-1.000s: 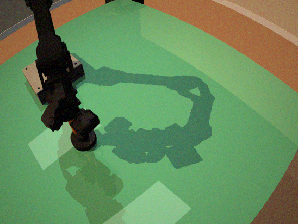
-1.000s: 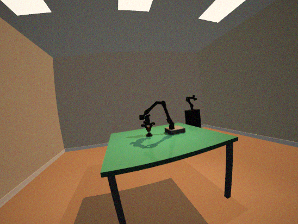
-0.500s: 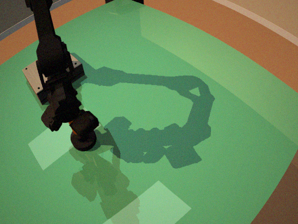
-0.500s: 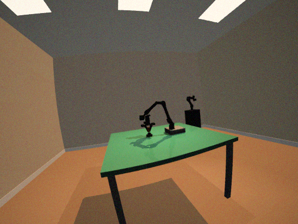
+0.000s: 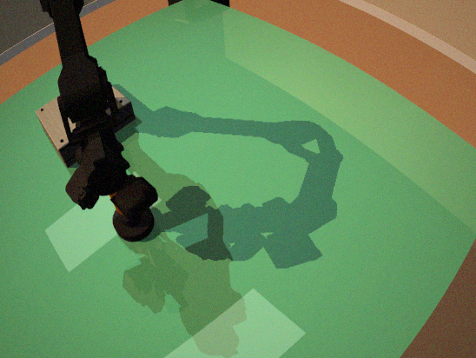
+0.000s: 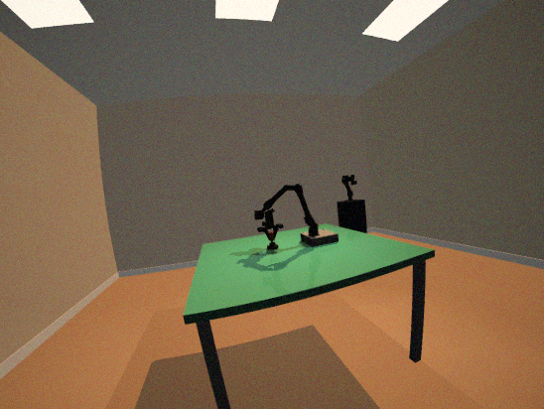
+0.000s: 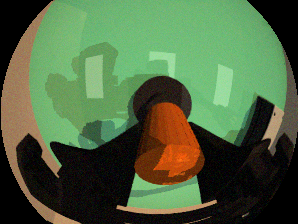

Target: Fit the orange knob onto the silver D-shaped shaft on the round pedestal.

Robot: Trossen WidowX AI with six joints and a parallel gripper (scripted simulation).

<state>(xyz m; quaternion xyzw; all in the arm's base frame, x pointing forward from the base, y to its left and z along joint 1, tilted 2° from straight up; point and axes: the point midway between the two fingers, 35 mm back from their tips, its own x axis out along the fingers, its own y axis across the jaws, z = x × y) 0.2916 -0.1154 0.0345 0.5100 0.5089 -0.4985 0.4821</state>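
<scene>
Right now my gripper tip is 40 mm above the pedestal. From my gripper tip the other things lie so: orange knob 30 mm above.
</scene>
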